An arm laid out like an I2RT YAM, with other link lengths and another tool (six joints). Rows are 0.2 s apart.
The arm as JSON. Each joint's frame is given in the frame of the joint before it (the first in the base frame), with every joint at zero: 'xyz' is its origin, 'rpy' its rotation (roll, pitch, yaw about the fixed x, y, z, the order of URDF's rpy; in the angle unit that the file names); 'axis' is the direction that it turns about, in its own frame. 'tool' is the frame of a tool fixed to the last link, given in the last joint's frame.
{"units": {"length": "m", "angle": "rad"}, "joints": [
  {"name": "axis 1", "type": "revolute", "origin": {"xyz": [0.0, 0.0, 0.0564], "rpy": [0.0, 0.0, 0.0]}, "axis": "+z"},
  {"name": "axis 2", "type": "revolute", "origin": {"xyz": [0.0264, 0.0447, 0.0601], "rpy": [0.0, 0.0, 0.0]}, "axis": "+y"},
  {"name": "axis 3", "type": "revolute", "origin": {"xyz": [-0.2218, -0.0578, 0.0], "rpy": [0.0, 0.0, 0.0]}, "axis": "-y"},
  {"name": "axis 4", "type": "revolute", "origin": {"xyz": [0.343, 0.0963, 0.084], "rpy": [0.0, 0.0, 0.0]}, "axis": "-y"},
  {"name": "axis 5", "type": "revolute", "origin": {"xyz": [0.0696, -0.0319, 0.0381], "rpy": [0.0, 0.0, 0.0]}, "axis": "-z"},
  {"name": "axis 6", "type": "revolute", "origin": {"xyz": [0.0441, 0.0, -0.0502], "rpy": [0.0, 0.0, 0.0]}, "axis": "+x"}
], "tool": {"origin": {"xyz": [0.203, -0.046, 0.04], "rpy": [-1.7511, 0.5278, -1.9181]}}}
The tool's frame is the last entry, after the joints.
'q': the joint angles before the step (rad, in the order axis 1, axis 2, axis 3, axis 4, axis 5, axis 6). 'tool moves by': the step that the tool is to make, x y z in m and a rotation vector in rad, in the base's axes. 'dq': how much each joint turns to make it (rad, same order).
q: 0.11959, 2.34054, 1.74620, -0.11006, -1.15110, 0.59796
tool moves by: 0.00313, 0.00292, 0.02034, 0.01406, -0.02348, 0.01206
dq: 0.00000, -0.01258, 0.02290, -0.00839, -0.01640, 0.00229
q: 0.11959, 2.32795, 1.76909, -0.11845, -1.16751, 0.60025
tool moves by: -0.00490, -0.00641, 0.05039, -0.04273, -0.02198, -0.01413
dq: 0.00039, -0.11289, 0.01299, -0.16516, 0.04007, -0.06141
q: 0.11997, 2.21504, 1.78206, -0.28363, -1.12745, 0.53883
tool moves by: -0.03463, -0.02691, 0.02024, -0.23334, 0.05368, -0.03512
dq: 0.01870, -0.12780, 0.05952, -0.45016, 0.20485, -0.20829
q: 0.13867, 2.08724, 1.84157, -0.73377, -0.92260, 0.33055
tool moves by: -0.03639, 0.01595, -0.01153, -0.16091, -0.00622, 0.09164
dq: 0.07134, -0.01414, 0.03430, -0.18347, 0.12818, -0.14915
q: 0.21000, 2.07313, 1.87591, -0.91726, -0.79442, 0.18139
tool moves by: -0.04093, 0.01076, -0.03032, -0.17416, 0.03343, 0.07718
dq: 0.08431, -0.00041, -0.00002, -0.12475, 0.15068, -0.07324
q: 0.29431, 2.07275, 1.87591, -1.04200, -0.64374, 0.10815
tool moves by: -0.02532, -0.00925, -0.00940, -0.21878, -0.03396, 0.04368
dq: 0.08546, -0.02940, -0.00004, -0.08505, 0.22012, -0.02975
